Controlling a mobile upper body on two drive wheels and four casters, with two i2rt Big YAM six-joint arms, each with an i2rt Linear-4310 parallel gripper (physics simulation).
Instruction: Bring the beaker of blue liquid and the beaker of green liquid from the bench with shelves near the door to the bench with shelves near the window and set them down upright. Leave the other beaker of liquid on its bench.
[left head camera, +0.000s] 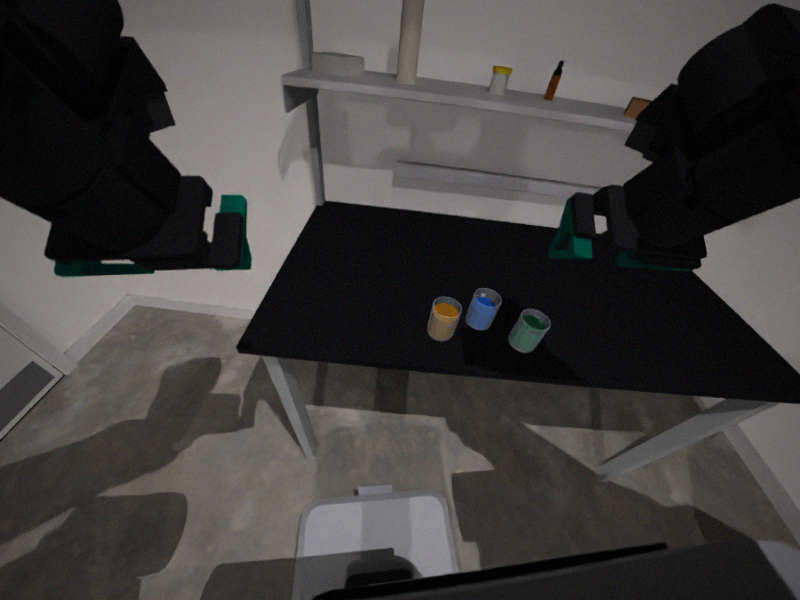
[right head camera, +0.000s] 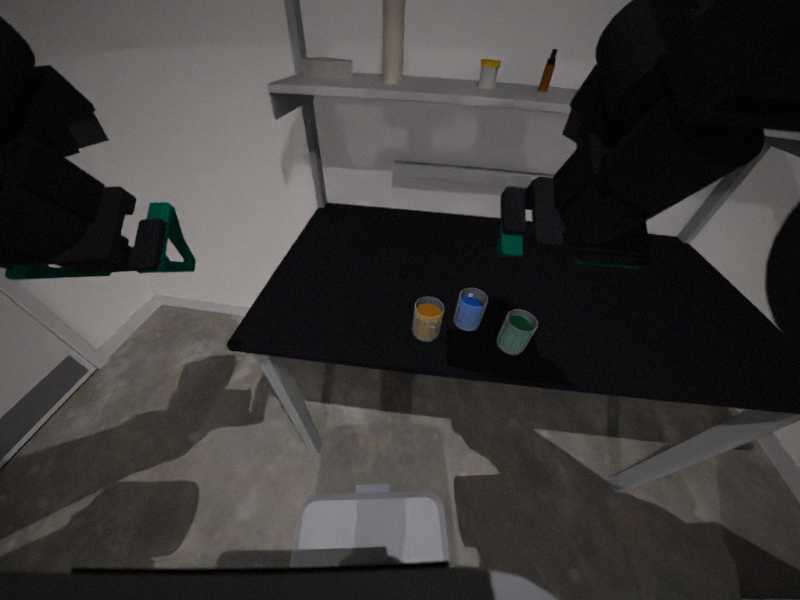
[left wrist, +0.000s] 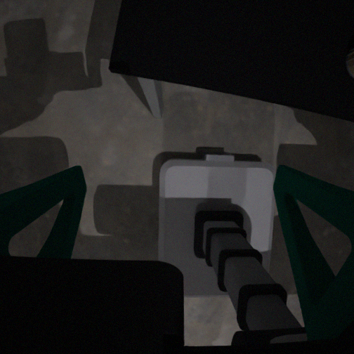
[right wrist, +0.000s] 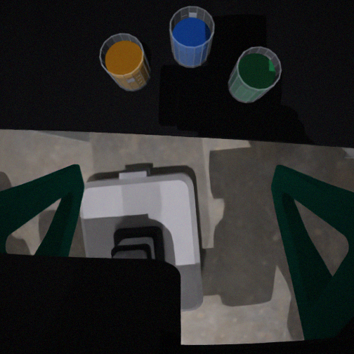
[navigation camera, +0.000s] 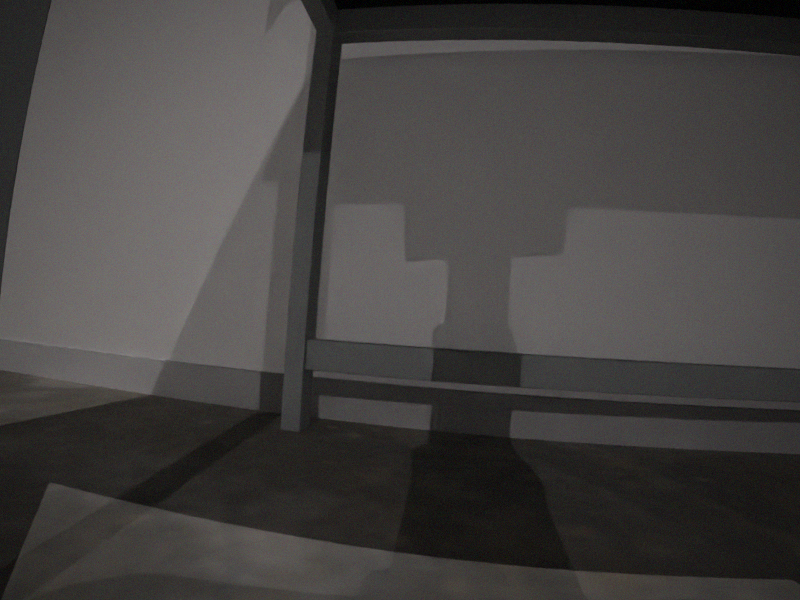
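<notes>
A blue beaker (left head camera: 482, 313) (right head camera: 469, 313) (right wrist: 192, 42), a green beaker (left head camera: 528, 334) (right head camera: 515, 334) (right wrist: 253, 75) and an orange beaker (left head camera: 443, 322) (right head camera: 427, 321) (right wrist: 126, 62) stand upright near the front edge of the black bench (left head camera: 361, 258) (right head camera: 361, 258) (left wrist: 225, 50) (right wrist: 50, 105). Blue is between the others and slightly farther back. My left gripper (left head camera: 184, 263) (right head camera: 122, 266) (left wrist: 179, 175) is open and empty, left of the bench in the head views. My right gripper (left head camera: 610, 257) (right head camera: 555, 255) (right wrist: 177, 175) is open and empty, high, right of the beakers in the head views.
A shelf (left head camera: 452, 95) (right head camera: 439, 93) behind the bench holds a grey box (left head camera: 337, 63), a tall cylinder (left head camera: 409, 45), a yellow-lidded jar (left head camera: 499, 80) and an amber bottle (left head camera: 553, 83). A bench leg (left head camera: 290, 406) (navigation camera: 298, 290) stands at the left. Part of a door (left head camera: 25, 381) shows at far left.
</notes>
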